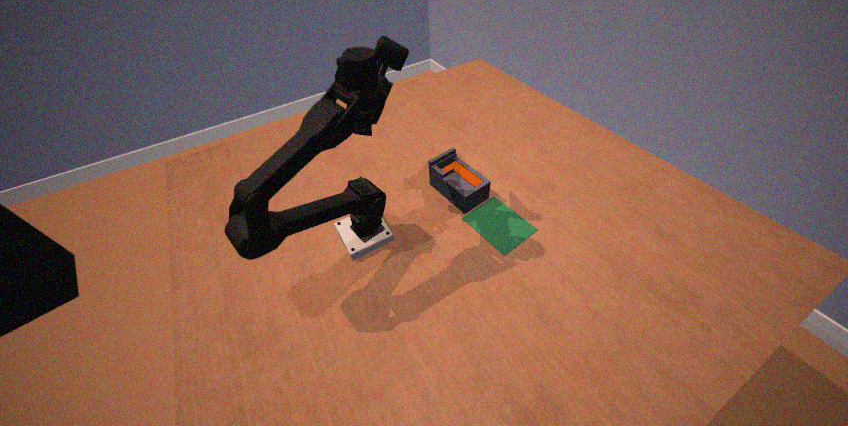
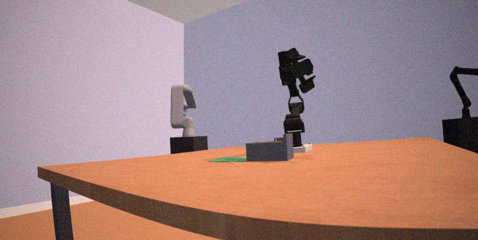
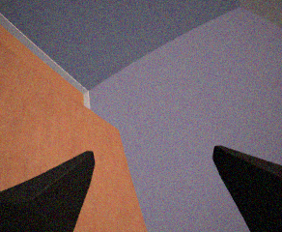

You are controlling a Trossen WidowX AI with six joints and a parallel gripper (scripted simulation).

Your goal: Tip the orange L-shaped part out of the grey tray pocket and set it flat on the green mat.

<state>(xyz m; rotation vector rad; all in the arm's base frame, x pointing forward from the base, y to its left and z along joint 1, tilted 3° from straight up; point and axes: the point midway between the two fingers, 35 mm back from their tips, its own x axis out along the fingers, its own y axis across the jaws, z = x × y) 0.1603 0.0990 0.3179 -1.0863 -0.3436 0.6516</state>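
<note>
My gripper tip is now 8 cm short of the orange L-shaped part, 15 cm to the left of it and 29 cm above it. Also, from my gripper tip: green mat 7 cm ahead, 32 cm to the right, 35 cm below.
</note>
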